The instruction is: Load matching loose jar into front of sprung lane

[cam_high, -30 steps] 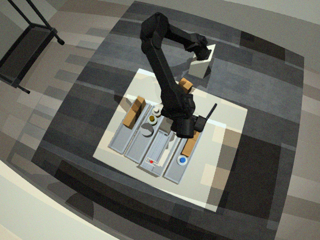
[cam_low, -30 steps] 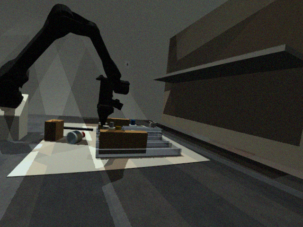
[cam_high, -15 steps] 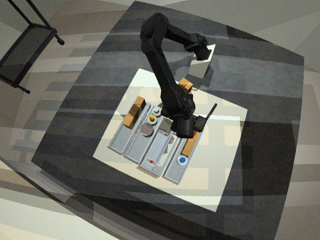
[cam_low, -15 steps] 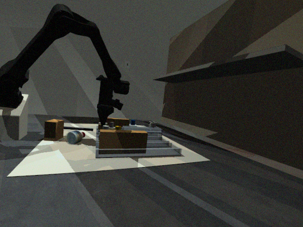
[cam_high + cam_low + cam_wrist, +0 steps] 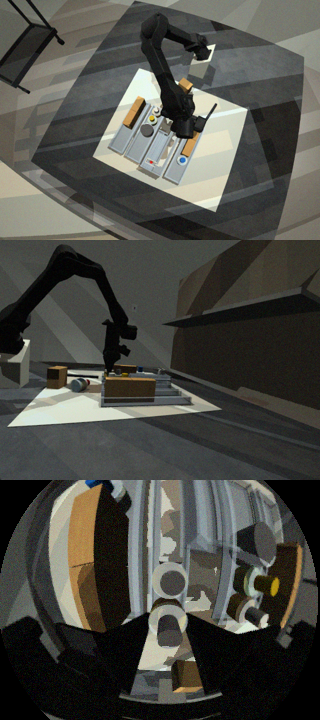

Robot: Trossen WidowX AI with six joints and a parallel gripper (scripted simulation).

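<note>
Now: gripper tip 14 cm short of the sprung lane, 3 cm to the left of it and 3 cm above it. From my gripper tip the other things lie so: brown box (18 cm behind, 6 cm to the right, 1 cm below); red mark (22 cm ahead, 4 cm to the right, 3 cm above); black rod (11 cm behind, 11 cm to the left, 4 cm below).
</note>
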